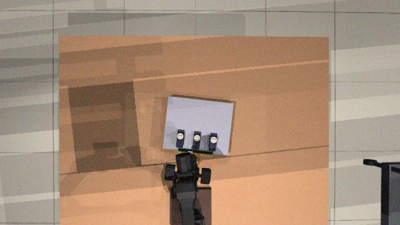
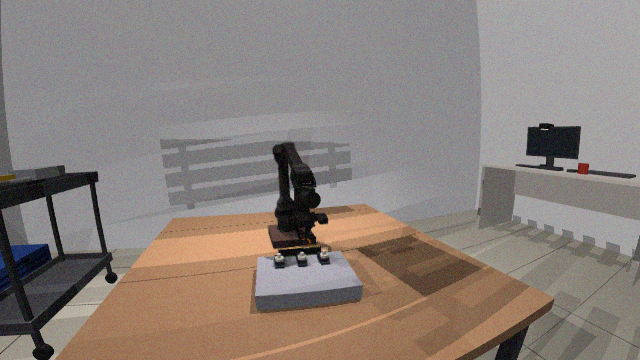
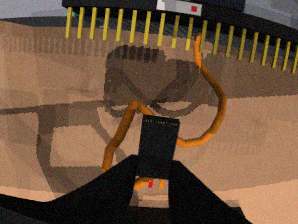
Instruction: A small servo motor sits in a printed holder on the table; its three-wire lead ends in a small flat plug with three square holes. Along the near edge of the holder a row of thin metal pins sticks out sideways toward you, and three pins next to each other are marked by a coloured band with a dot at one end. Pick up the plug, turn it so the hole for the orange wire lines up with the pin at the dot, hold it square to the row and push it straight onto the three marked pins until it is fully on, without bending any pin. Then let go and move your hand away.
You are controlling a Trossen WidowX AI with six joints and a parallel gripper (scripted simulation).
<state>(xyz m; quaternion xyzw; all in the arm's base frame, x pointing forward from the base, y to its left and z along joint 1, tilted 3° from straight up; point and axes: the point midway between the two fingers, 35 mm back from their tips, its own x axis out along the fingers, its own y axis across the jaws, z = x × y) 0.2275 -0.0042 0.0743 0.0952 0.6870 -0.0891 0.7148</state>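
My gripper tip is 80 mm short of the pale marked band and 20 mm to the left of it. Also, from my gripper tip: grey printed holder 220 mm ahead, 80 mm to the right, 40 mm below; then red dot 80 mm ahead, 30 mm to the right.
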